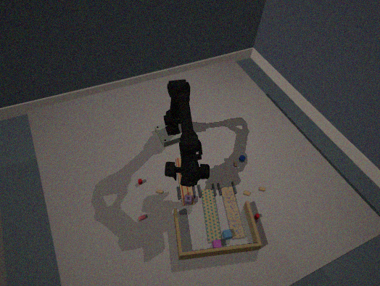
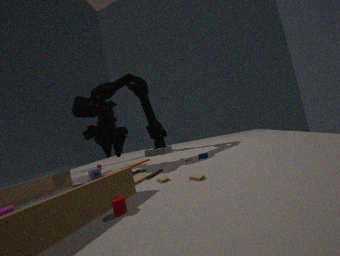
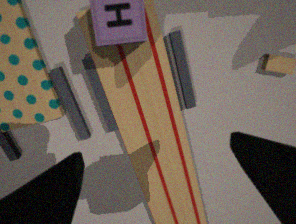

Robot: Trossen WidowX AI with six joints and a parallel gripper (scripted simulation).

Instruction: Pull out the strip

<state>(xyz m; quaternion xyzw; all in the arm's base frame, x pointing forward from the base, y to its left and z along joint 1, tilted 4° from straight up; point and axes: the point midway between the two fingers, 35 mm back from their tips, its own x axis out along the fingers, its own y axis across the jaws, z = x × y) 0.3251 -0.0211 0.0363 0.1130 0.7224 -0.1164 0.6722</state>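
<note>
The strip lies 30 mm behind my gripper tip, 10 mm to the left of it and 50 mm below it. From my gripper tip the other things lie so: pink block 100 mm ahead, 220 mm to the right, 50 mm below; then blue disc 80 mm behind, 320 mm to the left, 50 mm below.
</note>
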